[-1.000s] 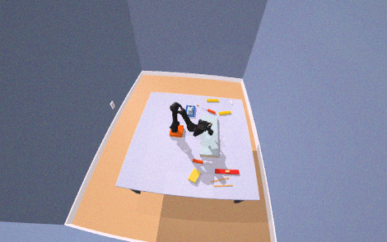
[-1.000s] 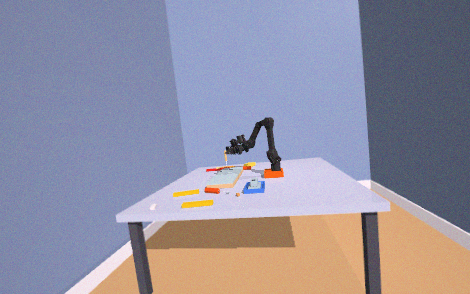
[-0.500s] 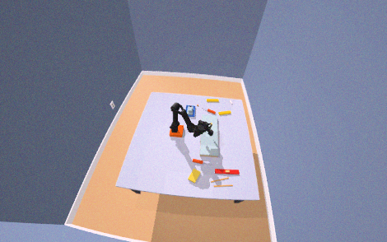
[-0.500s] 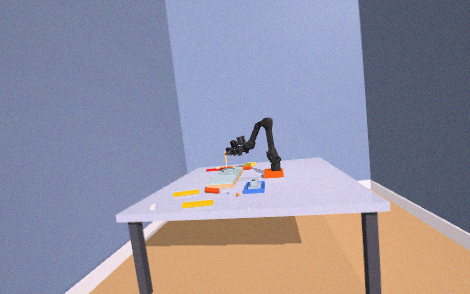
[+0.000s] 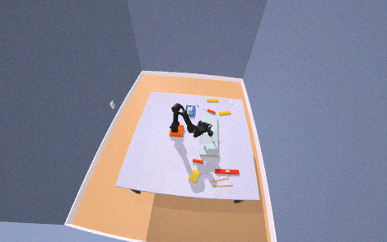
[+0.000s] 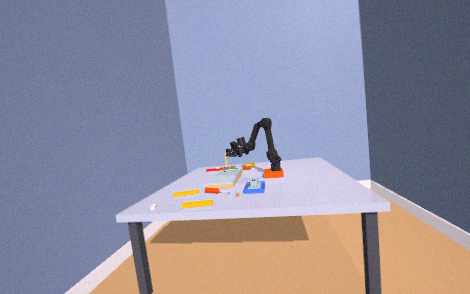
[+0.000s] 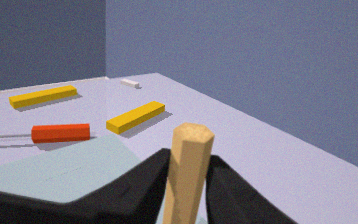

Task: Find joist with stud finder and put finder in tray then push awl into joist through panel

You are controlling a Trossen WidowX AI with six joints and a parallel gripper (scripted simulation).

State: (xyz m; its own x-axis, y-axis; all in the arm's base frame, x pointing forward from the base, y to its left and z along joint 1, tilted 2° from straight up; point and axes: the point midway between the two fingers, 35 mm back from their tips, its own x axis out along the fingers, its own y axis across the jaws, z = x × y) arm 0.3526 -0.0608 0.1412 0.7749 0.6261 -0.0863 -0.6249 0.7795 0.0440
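Now: gripper tip 6 cm above the awl. Round my gripper tip: blue tray 20 cm behind, 35 cm to the left, 17 cm below; then red level 14 cm ahead, 42 cm to the right, 17 cm below; then stud finder 20 cm behind, 36 cm to the left, 14 cm below.
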